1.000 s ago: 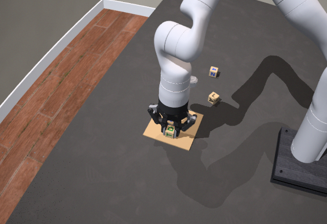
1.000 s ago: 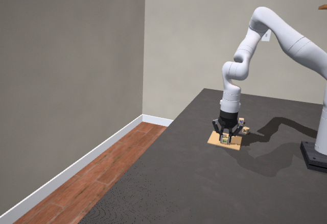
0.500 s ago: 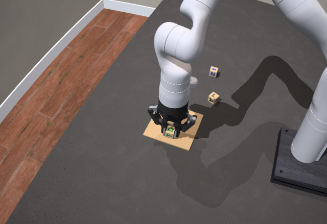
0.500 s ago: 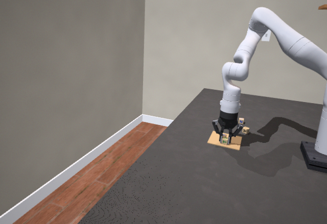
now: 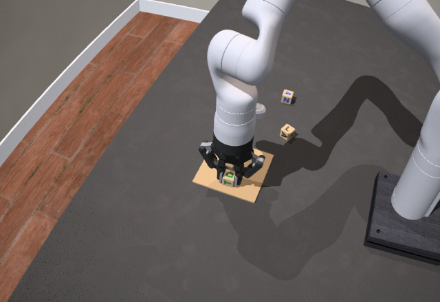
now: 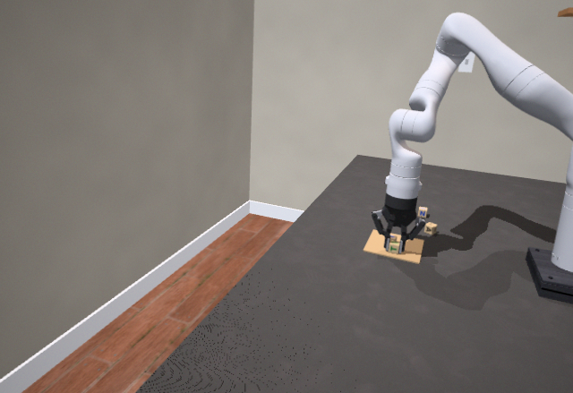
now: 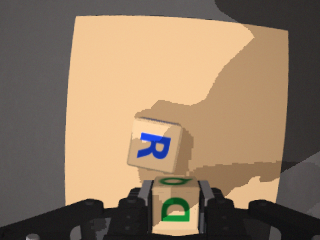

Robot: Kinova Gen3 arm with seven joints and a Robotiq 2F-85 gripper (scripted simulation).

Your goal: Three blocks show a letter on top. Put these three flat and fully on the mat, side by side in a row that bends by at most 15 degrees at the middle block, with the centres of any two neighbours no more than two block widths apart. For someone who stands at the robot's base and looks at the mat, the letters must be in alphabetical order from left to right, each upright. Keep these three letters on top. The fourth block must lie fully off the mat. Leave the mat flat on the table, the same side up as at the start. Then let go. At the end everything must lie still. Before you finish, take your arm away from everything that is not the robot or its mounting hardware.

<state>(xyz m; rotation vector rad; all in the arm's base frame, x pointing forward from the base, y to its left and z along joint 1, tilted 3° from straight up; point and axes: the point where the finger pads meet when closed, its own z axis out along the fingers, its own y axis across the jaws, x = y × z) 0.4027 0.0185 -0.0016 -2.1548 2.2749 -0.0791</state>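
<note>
Now: hand 4 cm to the left of the tan mat and 2 cm above it.
</note>
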